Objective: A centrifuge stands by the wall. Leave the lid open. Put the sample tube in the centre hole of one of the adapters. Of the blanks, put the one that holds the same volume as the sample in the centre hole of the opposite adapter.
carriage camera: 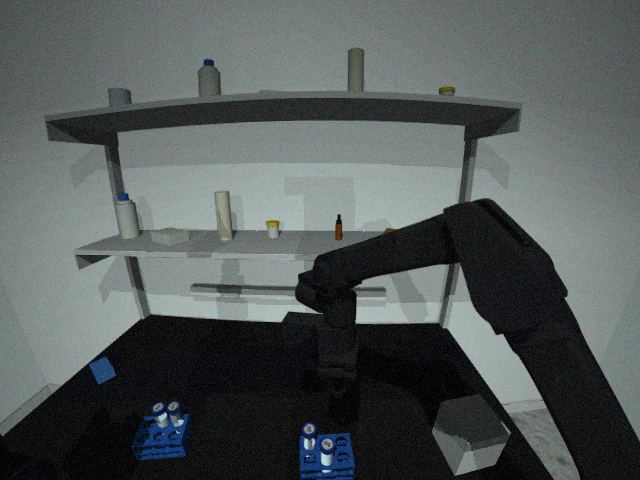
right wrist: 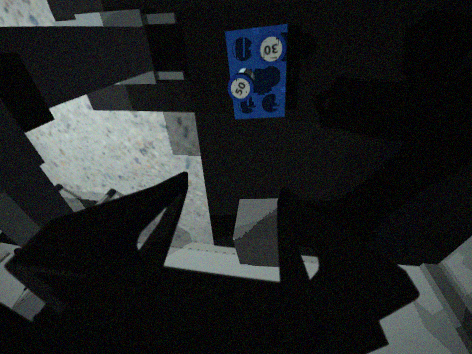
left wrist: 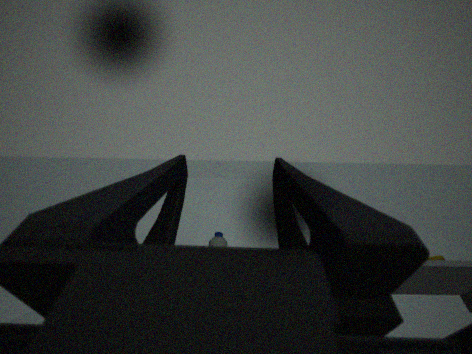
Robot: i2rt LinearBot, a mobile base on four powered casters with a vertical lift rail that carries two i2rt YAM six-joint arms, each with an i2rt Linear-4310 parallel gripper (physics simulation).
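Frame: origin at the left arm's base, x ahead, y down, z left, level; centimetres.
Seen in the pictures: left gripper, fingertip midpoint: point(left wrist: 230, 165); right gripper, fingertip midpoint: point(carriage camera: 339, 385) point(right wrist: 234, 187).
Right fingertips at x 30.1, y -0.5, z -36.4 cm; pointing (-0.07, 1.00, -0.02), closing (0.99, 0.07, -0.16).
A point is followed by its place in that frame.
The right blue rack point(carriage camera: 326, 470) point(right wrist: 260, 114) @(x 31.2, y 22.7, z -39.7 cm) holds two white tubes with blue-rimmed caps. The rear-left tube point(carriage camera: 308, 436) @(x 30.5, y 17.1, z -29.8 cm) point(right wrist: 271, 49) @(x 32.1, y 16.5, z -29.8 cm) reads 30; the nearer tube point(carriage camera: 326, 452) @(x 26.9, y 17.2, z -34.0 cm) point(right wrist: 240, 87) @(x 28.5, y 16.6, z -34.1 cm) reads 50. The left blue rack point(carriage camera: 160, 448) @(x 30.0, y 28.3, z 10.8 cm) holds two capped tubes point(carriage camera: 161, 414) @(x 32.8, y 17.7, z 9.1 cm) point(carriage camera: 175, 414) @(x 33.5, y 17.8, z 5.4 cm) side by side at its back; their labels are too small to read. My right gripper point(carriage camera: 343, 410) point(right wrist: 234, 187) @(x 30.1, y -0.5, z -36.4 cm) points down over the table behind the right rack, open and empty; its fingers are dark in the carriage view. My left gripper point(left wrist: 230, 165) @(x 4.3, y -44.3, z 0.0 cm) is open and empty, facing the wall. No centrifuge shows.
A pale box point(carriage camera: 469, 434) @(x 29.2, y 15.7, z -67.5 cm) point(right wrist: 256, 230) @(x 32.1, y 18.0, z -65.3 cm) stands right of the right rack. A blue block point(carriage camera: 102, 369) @(x 50.6, y 24.7, z 47.2 cm) lies at the table's left edge. A two-level shelf point(carriage camera: 284, 108) @(x 73.5, y -60.8, z -19.9 cm) with bottles and jars is above the table's back. The right arm point(carriage camera: 403, 248) @(x 21.1, y -32.6, z -42.7 cm) crosses the carriage view.
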